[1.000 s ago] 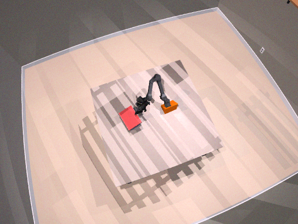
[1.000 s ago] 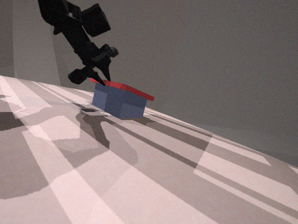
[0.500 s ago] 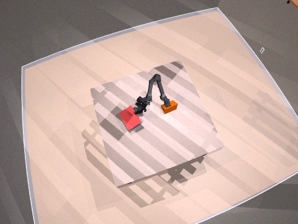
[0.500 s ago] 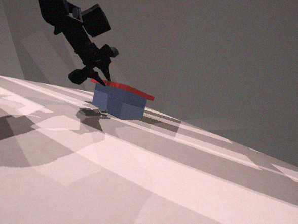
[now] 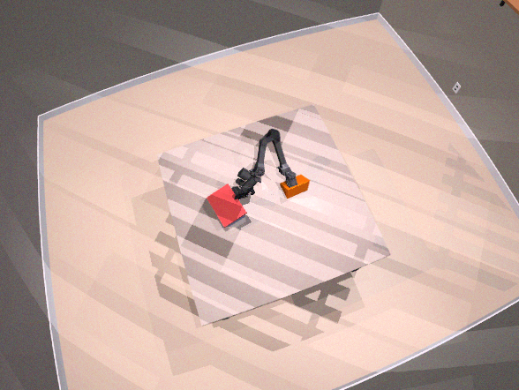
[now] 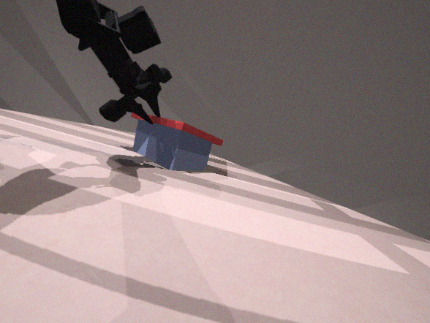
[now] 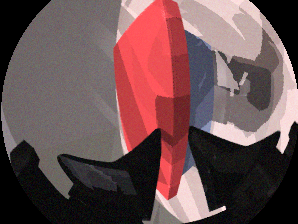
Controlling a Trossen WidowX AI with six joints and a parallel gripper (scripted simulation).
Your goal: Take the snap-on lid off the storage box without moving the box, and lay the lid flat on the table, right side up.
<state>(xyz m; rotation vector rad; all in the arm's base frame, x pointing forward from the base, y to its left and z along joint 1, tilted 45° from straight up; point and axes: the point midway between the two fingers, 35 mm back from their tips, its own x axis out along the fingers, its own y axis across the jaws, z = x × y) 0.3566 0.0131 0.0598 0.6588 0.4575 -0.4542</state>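
The flat red lid is 70 mm ahead of my gripper tip and 20 mm to the left of it. Round my gripper tip: blue storage box: 70 mm ahead, 20 mm to the left, 60 mm below.
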